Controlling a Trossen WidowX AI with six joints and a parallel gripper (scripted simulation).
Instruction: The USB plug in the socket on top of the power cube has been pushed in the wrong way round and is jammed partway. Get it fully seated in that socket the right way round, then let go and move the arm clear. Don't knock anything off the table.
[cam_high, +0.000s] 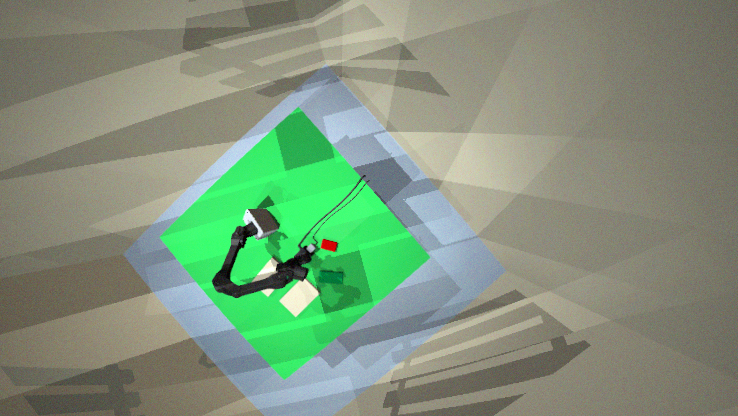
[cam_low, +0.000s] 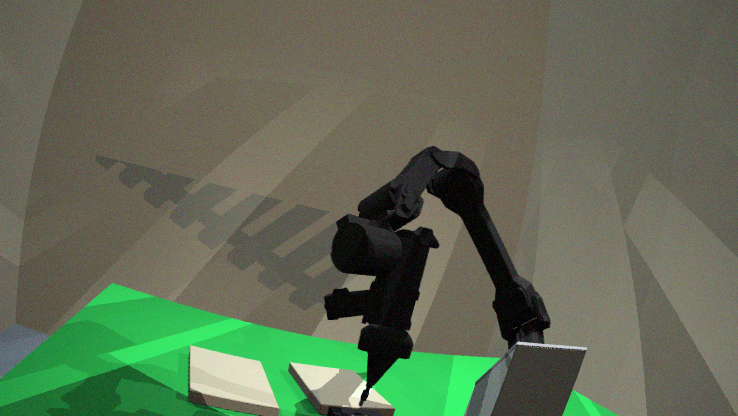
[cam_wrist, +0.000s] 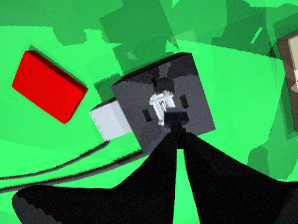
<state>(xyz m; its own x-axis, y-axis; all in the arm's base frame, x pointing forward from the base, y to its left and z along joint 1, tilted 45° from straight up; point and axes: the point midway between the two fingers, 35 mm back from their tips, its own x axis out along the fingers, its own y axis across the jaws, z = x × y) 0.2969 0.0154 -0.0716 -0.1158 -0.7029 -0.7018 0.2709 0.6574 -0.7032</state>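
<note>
Right now the usb plug is 2 cm below my gripper tip. From my gripper tip the other things lie so: red block 15 cm to the left, 13 cm below, 6 cm ahead; dark green translucent piece 22 cm ahead, 13 cm below, 2 cm to the left.
</note>
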